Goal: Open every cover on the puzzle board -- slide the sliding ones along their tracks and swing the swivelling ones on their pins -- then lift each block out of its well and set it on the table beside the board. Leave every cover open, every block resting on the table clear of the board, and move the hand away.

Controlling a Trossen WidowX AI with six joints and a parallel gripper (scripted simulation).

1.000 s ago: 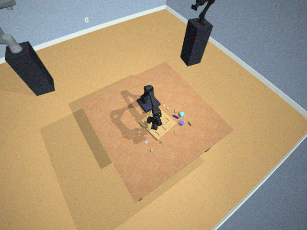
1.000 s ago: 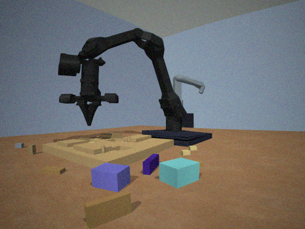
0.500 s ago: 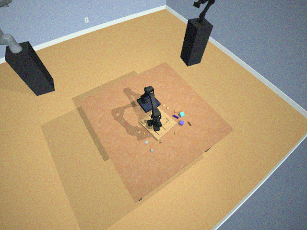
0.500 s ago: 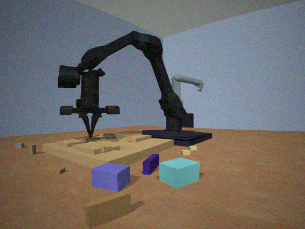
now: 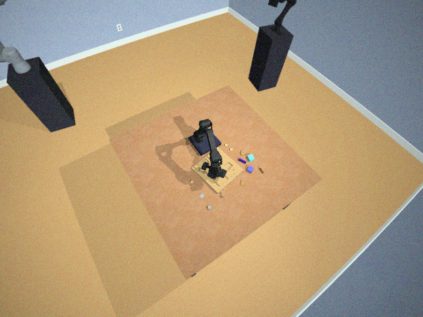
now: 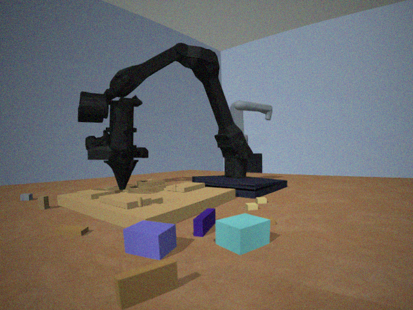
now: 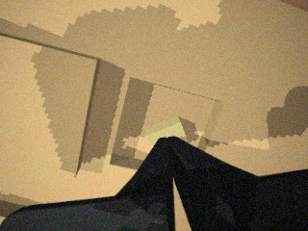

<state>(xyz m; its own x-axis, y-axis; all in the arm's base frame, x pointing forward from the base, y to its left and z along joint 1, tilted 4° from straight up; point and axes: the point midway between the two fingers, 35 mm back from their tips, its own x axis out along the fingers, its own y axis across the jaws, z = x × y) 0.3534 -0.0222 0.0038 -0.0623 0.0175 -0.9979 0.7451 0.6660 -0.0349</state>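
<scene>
My gripper tip is now 4 cm to the right of the tan puzzle board, 3 cm past it and 1 cm above it. From my gripper tip the other things lie so: small grey block (22 cm ahead, 13 cm to the right, 2 cm below); dark purple block (28 cm to the left, 3 cm behind, 2 cm below); cyan block (35 cm to the left, 3 cm behind, 1 cm below).
</scene>
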